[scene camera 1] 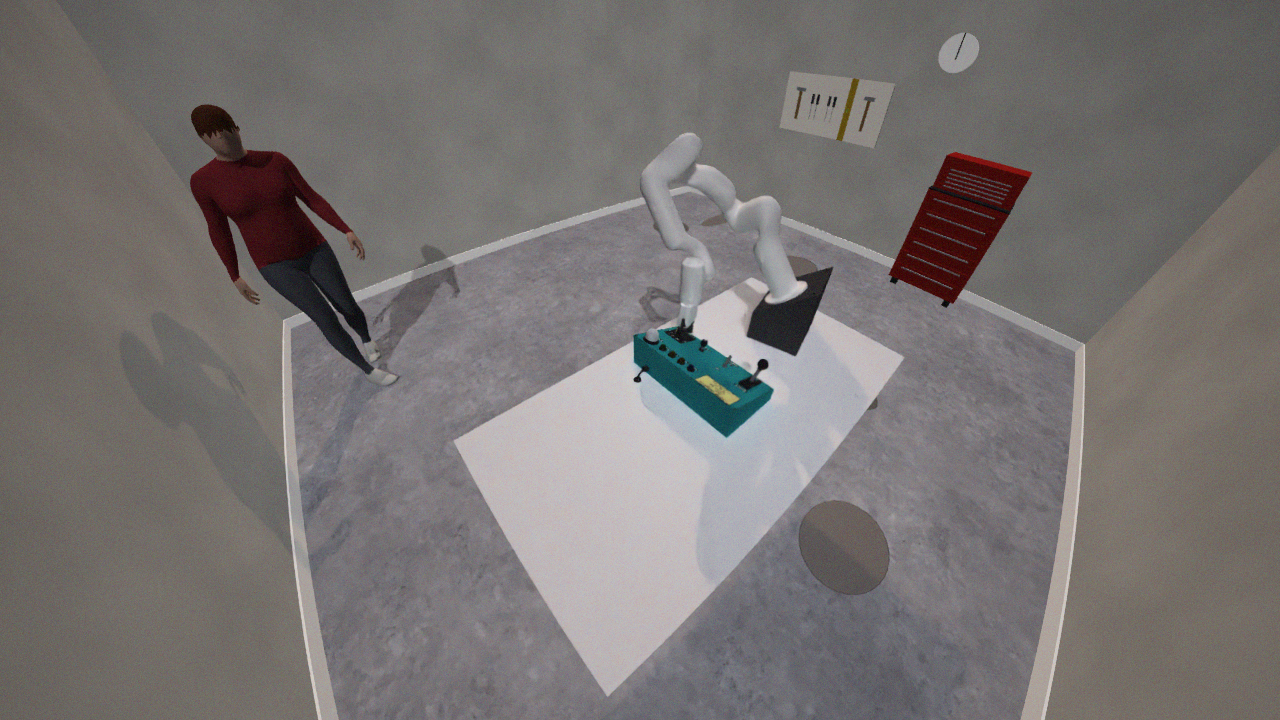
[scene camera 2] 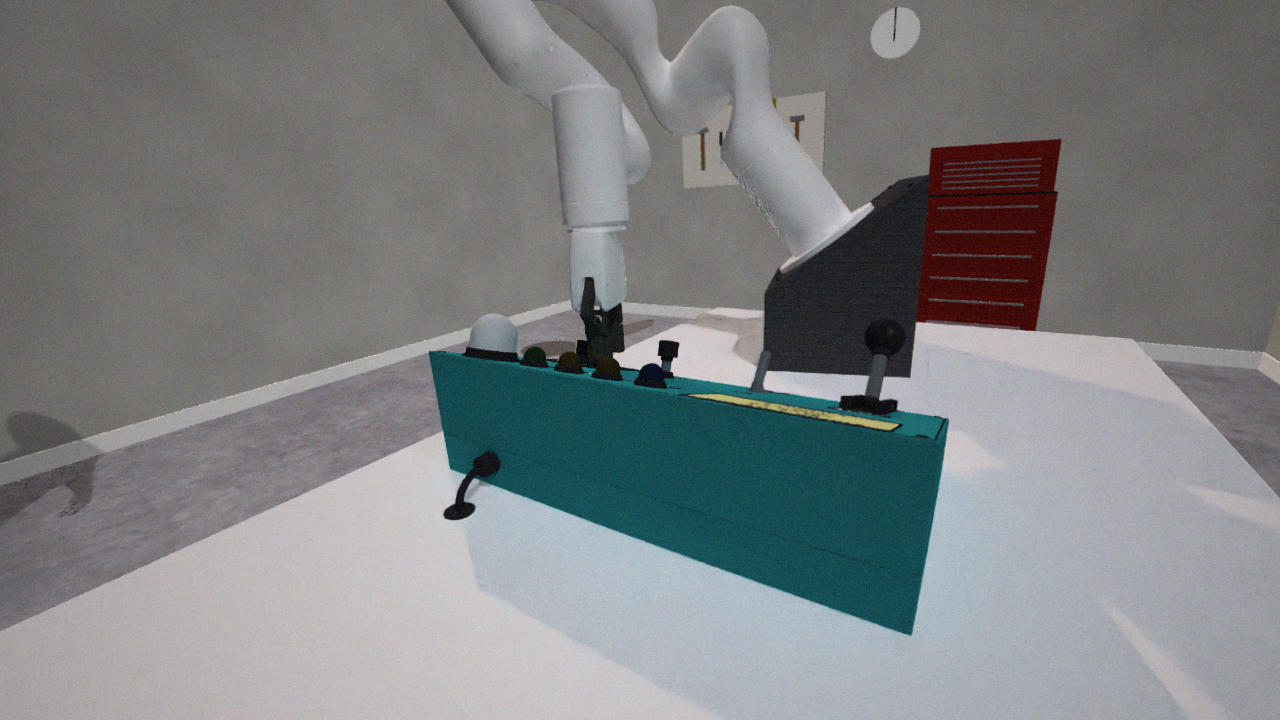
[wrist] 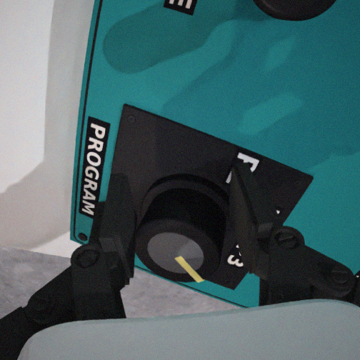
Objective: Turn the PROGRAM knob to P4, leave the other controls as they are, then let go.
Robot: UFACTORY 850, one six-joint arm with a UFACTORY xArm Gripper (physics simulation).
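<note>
The teal console (scene camera 1: 684,391) (scene camera 2: 680,483) (wrist: 145,87) stands on the white table. My gripper (scene camera 1: 684,331) (scene camera 2: 600,344) (wrist: 180,190) points down at its far-left part and is shut on the PROGRAM knob (wrist: 167,247), one finger on each side. The knob is black with a grey top. Its yellow pointer (wrist: 189,269) points to the lower right in the wrist view, below the partly visible P3 label (wrist: 235,256). The right finger covers part of another P label (wrist: 248,164). No P4 label can be read. In both scene views the knob is hard to make out among the fingers.
Near the gripper are a white dome (scene camera 1: 652,335) (scene camera 2: 493,334), several coloured buttons (scene camera 2: 606,367) and a small black control (scene camera 1: 703,344) (scene camera 2: 667,349). Farther right are a grey toggle (scene camera 2: 760,370) and a ball-topped lever (scene camera 1: 762,365) (scene camera 2: 885,337). A person (scene camera 1: 268,214) stands beyond the table.
</note>
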